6 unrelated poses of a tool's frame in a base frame.
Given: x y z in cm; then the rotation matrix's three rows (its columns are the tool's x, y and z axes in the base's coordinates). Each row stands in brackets.
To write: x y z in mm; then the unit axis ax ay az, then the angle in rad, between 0 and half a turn. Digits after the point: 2 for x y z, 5 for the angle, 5 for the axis.
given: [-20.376, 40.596, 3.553], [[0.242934, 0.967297, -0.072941], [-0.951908, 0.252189, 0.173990], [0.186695, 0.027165, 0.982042]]
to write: -203.76, 405.96, 35.53, -0.07560, -0.13368, -0.98814, 1.32989
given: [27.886, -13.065, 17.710], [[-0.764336, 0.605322, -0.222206], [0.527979, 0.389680, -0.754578], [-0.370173, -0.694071, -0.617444]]
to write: 278.86, -130.65, 177.10, 0.34071, 0.83321, -0.43552, 3.05268
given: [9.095, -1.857, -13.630], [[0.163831, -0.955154, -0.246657], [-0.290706, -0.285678, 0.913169], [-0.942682, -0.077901, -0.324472]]
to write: 90.95, -18.57, -136.30, -0.71746, 0.50387, 0.48101, 2.37916
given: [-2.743, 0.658, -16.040], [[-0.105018, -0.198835, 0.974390], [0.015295, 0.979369, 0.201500], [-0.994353, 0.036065, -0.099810]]
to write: -27.43, 6.58, -160.40, -0.08325, 0.99069, 0.10775, 1.68377
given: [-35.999, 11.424, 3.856], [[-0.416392, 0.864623, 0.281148], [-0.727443, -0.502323, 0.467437], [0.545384, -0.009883, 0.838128]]
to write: -359.99, 114.24, 38.56, -0.28362, -0.15701, -0.94600, 2.14158
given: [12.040, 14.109, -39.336], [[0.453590, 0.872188, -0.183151], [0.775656, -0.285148, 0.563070], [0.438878, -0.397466, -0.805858]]
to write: 120.40, 141.09, -393.36, -0.83640, -0.54164, -0.08406, 2.52995
